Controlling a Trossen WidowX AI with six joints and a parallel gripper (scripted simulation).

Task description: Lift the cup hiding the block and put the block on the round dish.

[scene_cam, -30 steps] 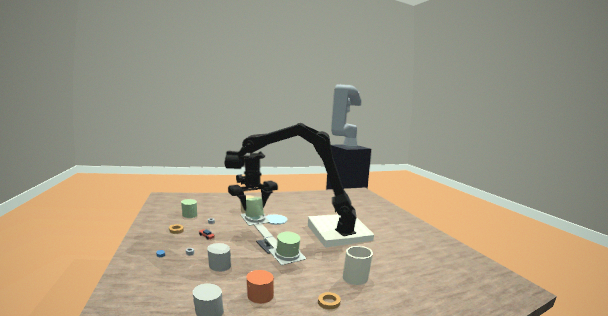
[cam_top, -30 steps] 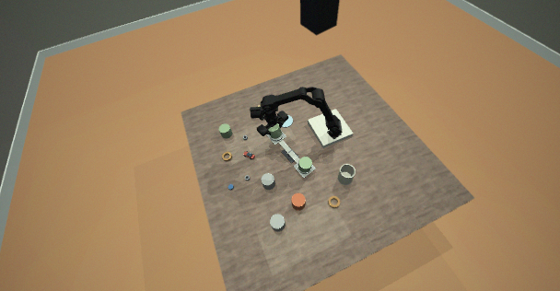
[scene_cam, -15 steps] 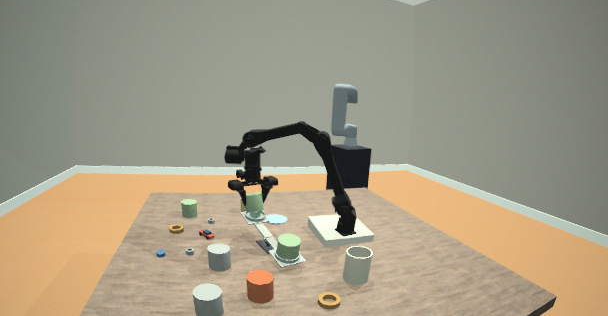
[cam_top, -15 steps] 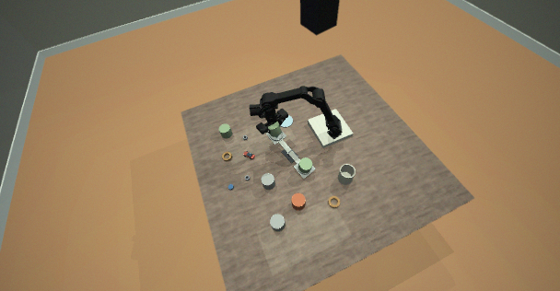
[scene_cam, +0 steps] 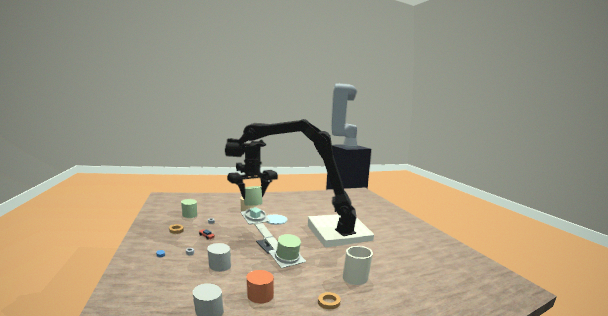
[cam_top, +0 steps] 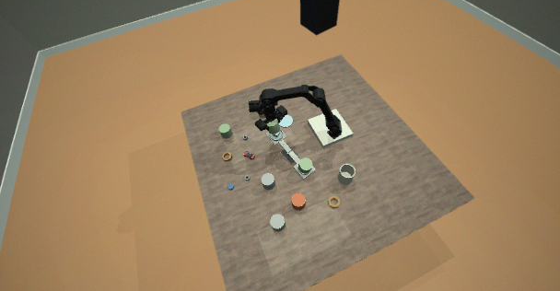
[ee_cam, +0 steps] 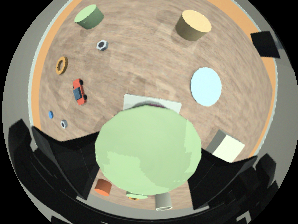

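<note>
My gripper tip is now 60 mm above the mint block and 20 mm to the right of it. Round my gripper tip: round light-blue dish: 140 mm below, 130 mm behind, 80 mm to the right; then small balance: 140 mm to the left, 100 mm below, 10 mm behind; then red toy car: 190 mm ahead, 130 mm below.
</note>
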